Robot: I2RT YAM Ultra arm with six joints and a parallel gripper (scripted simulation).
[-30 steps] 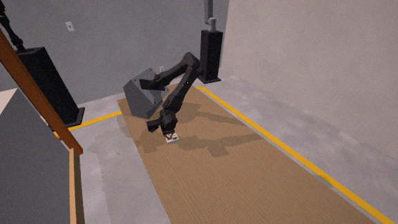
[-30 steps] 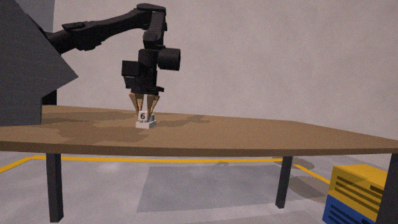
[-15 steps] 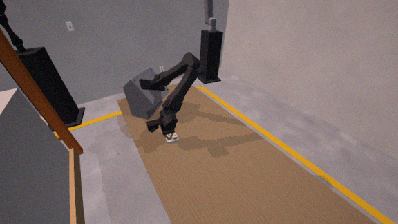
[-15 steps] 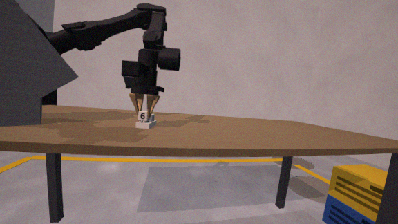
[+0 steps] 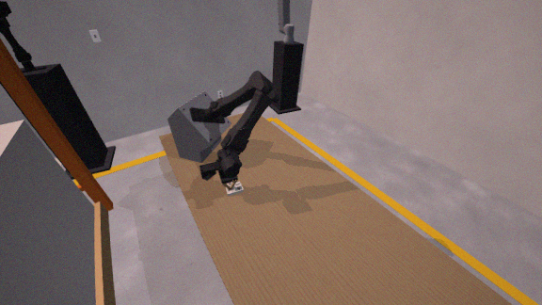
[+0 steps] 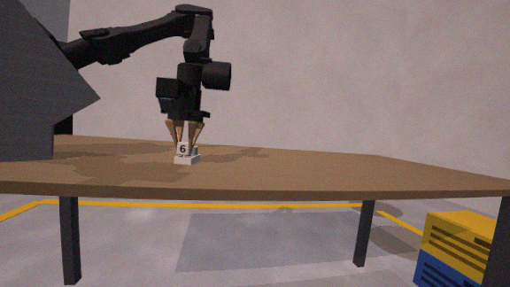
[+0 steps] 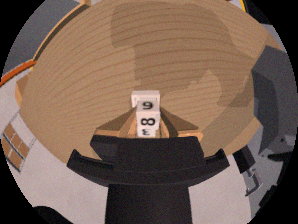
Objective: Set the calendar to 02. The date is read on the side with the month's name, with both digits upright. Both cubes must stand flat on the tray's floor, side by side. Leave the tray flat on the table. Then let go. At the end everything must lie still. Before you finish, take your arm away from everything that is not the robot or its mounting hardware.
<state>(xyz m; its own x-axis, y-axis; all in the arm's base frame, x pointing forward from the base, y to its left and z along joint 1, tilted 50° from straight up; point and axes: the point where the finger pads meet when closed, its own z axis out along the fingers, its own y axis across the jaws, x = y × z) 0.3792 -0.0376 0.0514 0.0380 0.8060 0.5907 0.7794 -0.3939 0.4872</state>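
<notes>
Now: hand 20 mm to the right of the small white tray and 30 mm above it.
</notes>
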